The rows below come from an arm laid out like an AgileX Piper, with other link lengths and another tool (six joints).
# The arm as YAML. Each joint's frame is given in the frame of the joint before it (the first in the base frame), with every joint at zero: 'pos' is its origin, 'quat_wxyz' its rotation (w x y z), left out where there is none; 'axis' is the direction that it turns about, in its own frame. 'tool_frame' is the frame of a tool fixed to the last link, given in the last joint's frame.
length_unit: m
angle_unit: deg
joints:
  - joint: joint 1
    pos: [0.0, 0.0, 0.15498]
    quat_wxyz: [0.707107, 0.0, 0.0, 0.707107]
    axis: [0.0, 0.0, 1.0]
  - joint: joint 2
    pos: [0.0, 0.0, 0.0]
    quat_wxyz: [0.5, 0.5, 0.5, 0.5]
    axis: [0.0, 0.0, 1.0]
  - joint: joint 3
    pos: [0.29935, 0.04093, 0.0]
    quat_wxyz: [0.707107, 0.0, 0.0, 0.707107]
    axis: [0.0, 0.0, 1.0]
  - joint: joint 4
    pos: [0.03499, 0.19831, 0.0]
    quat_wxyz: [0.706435, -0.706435, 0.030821, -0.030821]
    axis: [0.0, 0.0, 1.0]
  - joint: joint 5
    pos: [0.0, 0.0, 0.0]
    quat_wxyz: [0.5, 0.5, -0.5, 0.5]
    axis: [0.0, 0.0, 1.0]
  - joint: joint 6
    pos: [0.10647, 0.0, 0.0]
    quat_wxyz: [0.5, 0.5, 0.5, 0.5]
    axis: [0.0, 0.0, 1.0]
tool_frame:
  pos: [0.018, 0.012, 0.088]
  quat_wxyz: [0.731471, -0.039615, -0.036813, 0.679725]
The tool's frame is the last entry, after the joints.
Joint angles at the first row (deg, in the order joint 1, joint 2, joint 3, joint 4, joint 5, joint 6):
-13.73 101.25 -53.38 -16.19 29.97 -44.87
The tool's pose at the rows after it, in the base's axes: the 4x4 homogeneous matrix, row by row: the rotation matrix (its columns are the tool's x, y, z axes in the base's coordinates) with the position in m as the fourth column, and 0 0 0 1 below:
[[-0.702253 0.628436 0.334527 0.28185], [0.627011 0.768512 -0.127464 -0.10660], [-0.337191 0.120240 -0.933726 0.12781], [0 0 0 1]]
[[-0.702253 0.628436 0.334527 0.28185], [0.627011 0.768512 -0.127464 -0.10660], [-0.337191 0.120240 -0.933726 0.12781], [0 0 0 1]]
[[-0.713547 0.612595 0.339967 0.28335], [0.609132 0.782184 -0.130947 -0.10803], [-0.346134 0.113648 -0.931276 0.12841], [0 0 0 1]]
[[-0.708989 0.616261 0.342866 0.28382], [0.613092 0.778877 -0.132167 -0.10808], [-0.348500 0.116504 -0.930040 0.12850], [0 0 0 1]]
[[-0.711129 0.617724 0.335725 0.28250], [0.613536 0.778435 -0.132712 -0.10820], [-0.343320 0.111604 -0.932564 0.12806], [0 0 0 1]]
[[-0.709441 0.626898 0.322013 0.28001], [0.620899 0.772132 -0.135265 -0.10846], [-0.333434 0.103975 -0.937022 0.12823], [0 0 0 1]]
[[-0.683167 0.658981 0.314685 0.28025], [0.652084 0.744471 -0.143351 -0.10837], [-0.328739 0.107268 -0.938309 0.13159], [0 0 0 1]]
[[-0.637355 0.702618 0.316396 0.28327], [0.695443 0.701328 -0.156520 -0.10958], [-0.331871 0.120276 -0.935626 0.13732], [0 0 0 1]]
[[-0.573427 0.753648 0.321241 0.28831], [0.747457 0.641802 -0.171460 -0.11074], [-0.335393 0.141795 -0.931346 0.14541], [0 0 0 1]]
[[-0.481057 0.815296 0.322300 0.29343], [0.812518 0.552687 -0.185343 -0.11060], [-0.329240 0.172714 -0.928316 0.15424], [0 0 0 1]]
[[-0.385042 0.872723 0.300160 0.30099], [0.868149 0.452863 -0.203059 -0.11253], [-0.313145 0.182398 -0.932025 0.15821], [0 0 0 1]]
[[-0.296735 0.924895 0.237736 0.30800], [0.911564 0.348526 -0.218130 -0.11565], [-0.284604 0.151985 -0.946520 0.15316], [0 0 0 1]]
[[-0.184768 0.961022 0.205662 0.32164], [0.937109 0.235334 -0.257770 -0.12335], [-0.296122 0.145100 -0.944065 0.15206], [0 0 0 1]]
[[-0.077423 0.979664 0.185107 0.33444], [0.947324 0.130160 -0.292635 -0.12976], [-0.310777 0.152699 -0.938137 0.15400], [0 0 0 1]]
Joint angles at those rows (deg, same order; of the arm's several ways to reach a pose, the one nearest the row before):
-13.73 101.55 -53.38 -16.47 29.79 -44.87
-13.73 101.55 -53.38 -16.47 29.79 -44.87
-13.73 101.55 -53.39 -17.08 29.36 -45.55
-13.73 101.55 -53.38 -17.19 29.21 -45.11
-13.73 101.60 -53.38 -17.25 29.59 -45.11
-13.73 101.60 -53.60 -17.30 30.67 -44.71
-13.57 101.54 -54.81 -17.30 32.55 -42.41
-13.57 101.49 -56.75 -17.30 34.61 -39.13
-13.57 101.49 -59.52 -17.02 37.27 -35.12
-13.56 101.61 -62.80 -16.30 40.61 -29.76
-13.56 103.40 -67.19 -16.16 44.73 -23.94
-13.57 107.19 -72.25 -16.36 49.87 -18.35
-13.57 110.84 -78.07 -18.05 53.87 -11.27
-13.57 113.69 -83.62 -19.23 57.59 -5.19

